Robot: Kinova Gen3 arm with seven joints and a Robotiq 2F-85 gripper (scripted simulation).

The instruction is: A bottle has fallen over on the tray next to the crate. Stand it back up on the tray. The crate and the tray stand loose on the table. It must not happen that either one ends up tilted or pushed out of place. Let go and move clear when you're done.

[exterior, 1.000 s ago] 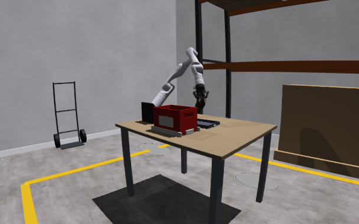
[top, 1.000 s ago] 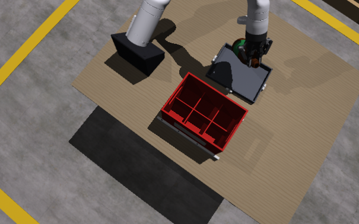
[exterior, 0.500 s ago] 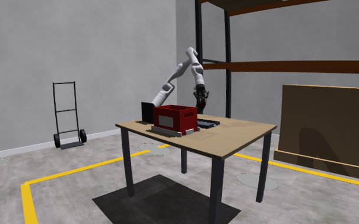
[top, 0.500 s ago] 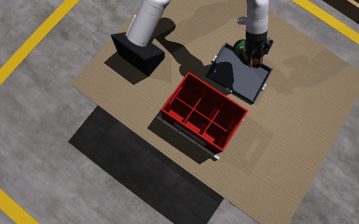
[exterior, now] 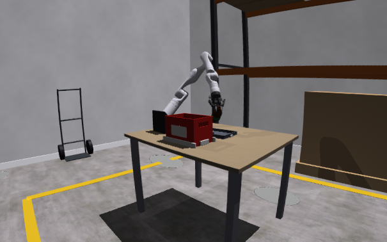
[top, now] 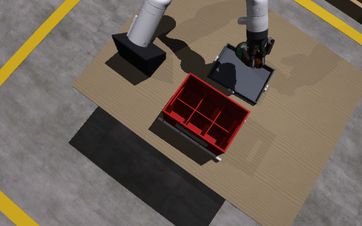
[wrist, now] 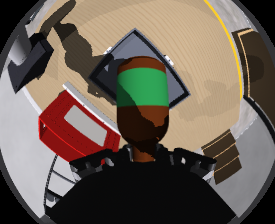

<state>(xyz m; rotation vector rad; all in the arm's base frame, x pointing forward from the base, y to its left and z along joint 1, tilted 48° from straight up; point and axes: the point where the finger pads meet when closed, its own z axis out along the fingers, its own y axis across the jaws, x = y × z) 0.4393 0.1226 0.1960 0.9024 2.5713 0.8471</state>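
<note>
Right now the bottle is 30 mm behind my hand, 20 mm to the left of it and 30 mm below it. Round my hand: tray: 30 mm behind, 20 mm to the left, 190 mm below; red crate: 10 mm behind, 270 mm to the right, 120 mm below.
</note>
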